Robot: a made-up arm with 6 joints.
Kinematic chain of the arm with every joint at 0, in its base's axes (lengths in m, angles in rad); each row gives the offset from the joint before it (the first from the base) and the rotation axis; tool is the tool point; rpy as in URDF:
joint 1: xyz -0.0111 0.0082 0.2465 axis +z
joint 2: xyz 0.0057 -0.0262 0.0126 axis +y
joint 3: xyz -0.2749 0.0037 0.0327 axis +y
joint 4: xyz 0.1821 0.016 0.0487 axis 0.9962 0 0.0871
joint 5: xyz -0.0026 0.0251 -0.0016 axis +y
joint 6: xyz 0.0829 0.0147 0.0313 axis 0.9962 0 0.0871
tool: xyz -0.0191 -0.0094 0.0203 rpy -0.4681 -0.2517 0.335
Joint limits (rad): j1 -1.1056..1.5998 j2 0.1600..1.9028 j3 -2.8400..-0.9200 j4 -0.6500..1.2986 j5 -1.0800..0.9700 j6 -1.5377..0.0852
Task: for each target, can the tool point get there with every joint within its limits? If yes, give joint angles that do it. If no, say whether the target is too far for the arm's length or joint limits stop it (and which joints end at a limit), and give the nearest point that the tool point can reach.
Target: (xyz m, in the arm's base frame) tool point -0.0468 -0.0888 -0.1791
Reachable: no: joint limits stop it (at a limit: joint 1, joint 2, joint 3, joint 4, joint 5, joint 6) | nearest point 0.1204 -0.2110 0.2917 | short by 0.514 m
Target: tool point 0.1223 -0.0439 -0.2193
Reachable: no: joint limits stop it (at a limit: joint 2, joint 3, joint 4, joint 5, joint 6) | nearest point 0.2270 -0.0848 0.2917 | short by 0.523 m
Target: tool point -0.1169 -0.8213 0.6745
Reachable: no: too far | nearest point -0.0732 -0.4788 0.5042 | short by 0.385 m
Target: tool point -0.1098 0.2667 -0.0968
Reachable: no: joint limits stop it (at a limit: joint 1, joint 2, joint 3, joint 4, joint 5) | nearest point -0.0371 0.2682 0.2911 | short by 0.395 m
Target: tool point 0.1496 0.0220 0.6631
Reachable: yes | joints 0.0329 1.1624 -1.3778 0.9357 0.5178 -0.1151
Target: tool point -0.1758 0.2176 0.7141
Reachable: yes | joints -0.7062 0.7341 -2.2910 -0.0707 0.0273 -1.1775
